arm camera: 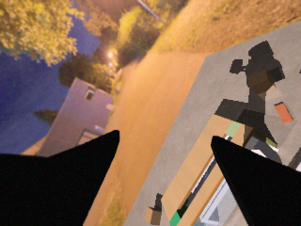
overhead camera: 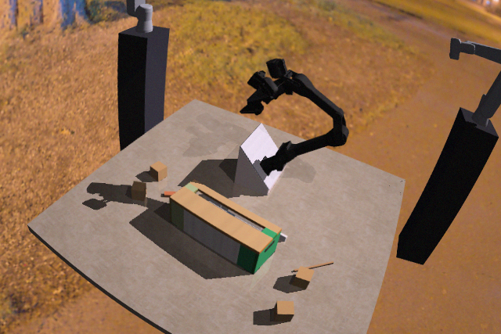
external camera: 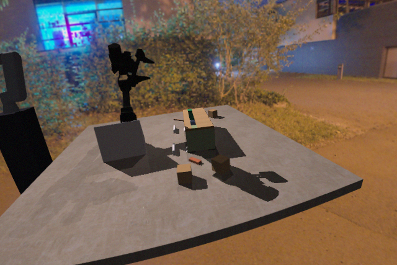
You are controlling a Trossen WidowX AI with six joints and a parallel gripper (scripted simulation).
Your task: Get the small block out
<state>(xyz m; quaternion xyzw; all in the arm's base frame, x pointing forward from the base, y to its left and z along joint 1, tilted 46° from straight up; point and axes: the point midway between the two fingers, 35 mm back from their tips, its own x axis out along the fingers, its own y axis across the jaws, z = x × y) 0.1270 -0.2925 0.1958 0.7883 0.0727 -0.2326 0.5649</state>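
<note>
The small blue block is 34 cm below my gripper tip, 19 cm ahead of it and 7 cm to the left of it. Also, from my gripper tip: reddish piece (42 cm below, 22 cm to the right, 11 cm ahead); box (36 cm below, 18 cm ahead, 7 cm to the left); thin stick (42 cm to the left, 42 cm below, 20 cm ahead).
</note>
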